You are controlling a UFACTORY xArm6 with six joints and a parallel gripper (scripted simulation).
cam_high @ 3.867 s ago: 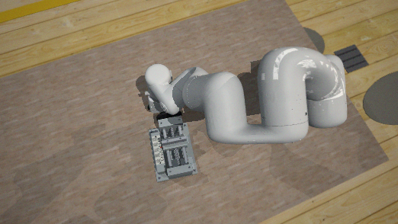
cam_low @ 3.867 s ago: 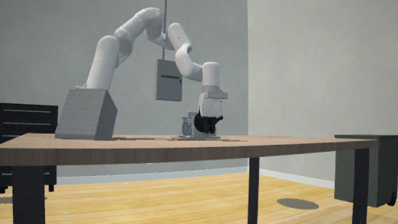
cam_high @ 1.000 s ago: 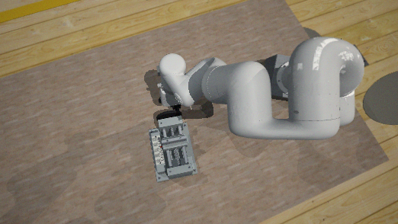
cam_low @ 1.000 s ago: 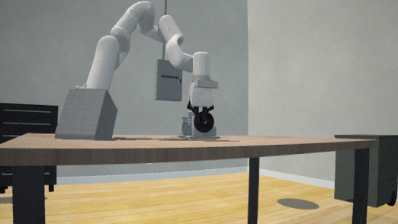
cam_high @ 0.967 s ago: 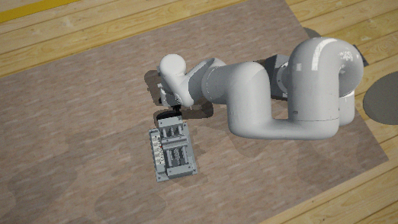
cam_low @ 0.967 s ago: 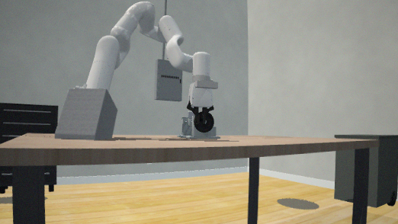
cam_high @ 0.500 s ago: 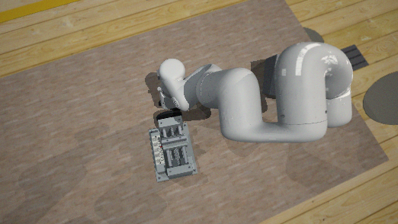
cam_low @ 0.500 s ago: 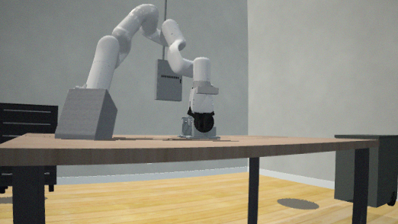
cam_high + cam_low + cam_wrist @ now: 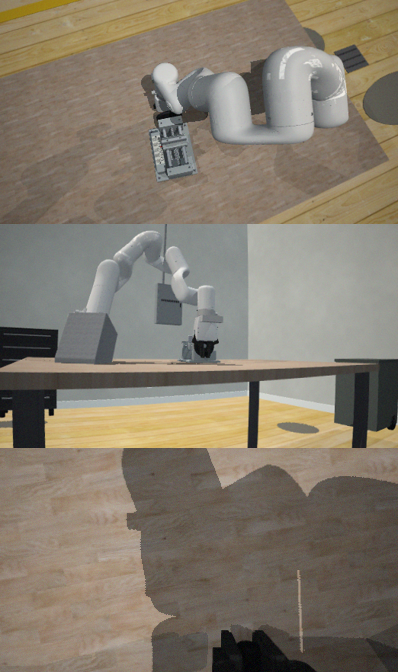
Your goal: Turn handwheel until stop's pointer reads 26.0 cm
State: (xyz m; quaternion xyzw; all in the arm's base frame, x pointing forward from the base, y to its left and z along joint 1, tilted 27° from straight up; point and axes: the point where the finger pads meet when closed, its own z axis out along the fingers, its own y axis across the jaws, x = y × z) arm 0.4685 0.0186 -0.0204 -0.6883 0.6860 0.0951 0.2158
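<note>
Right now my hand is 2 cm to the right of the handwheel and 1 cm below it. From my hand the other things lie so: stop carriage 14 cm to the left, 5 cm above, 2 cm ahead.
</note>
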